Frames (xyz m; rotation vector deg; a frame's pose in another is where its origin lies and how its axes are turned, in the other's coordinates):
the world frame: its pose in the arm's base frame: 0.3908 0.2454 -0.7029 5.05 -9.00 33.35
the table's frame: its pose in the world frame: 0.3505 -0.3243 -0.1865 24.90 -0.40 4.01
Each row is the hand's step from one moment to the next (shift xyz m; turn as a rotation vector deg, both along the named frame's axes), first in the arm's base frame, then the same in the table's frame.
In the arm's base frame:
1: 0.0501 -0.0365 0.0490 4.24 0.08 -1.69
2: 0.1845 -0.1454 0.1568 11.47 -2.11 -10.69
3: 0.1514 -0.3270 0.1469 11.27 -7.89 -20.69
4: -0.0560 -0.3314 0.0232 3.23 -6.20 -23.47
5: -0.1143 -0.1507 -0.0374 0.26 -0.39 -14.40
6: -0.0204 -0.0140 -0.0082 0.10 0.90 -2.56
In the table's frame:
1: 0.0272 -0.0333 0.0663 3.03 -3.27 -0.98
2: 0.0891 -0.1402 0.2284 5.63 -13.05 -6.94
3: -0.0460 -0.2445 0.2992 0.10 -21.12 -13.08
4: -0.2351 -0.1751 0.1660 -5.74 -16.32 -17.33
5: -0.1858 -0.0464 0.0220 -2.85 -6.70 -12.43
6: -0.0258 -0.0004 -0.0034 0.11 -0.58 -2.65

